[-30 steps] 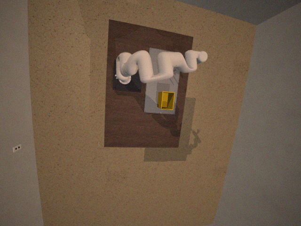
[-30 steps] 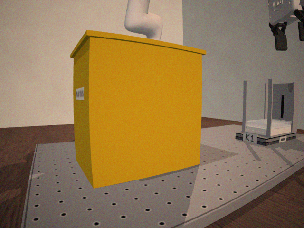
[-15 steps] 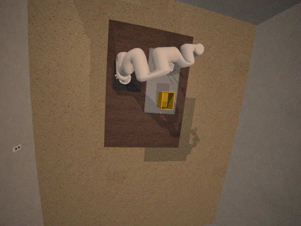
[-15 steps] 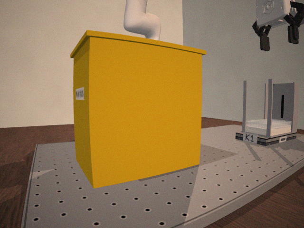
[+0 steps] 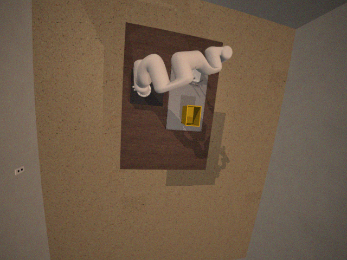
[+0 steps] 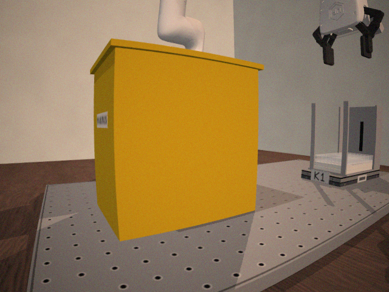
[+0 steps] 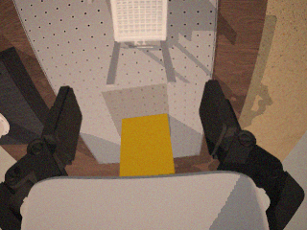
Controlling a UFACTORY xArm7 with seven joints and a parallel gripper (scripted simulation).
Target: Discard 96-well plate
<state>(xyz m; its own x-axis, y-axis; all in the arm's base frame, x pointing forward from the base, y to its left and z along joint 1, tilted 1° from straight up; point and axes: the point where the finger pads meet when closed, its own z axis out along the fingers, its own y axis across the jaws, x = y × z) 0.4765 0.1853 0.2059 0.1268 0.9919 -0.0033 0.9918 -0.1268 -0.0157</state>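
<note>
My gripper is now 22 cm above the 96-well plate. Also, from my hand: yellow plastics bin W1: 38 cm to the right, 17 cm below, 4 cm behind; black slot: 17 cm below, 6 cm to the left, 1 cm ahead.
</note>
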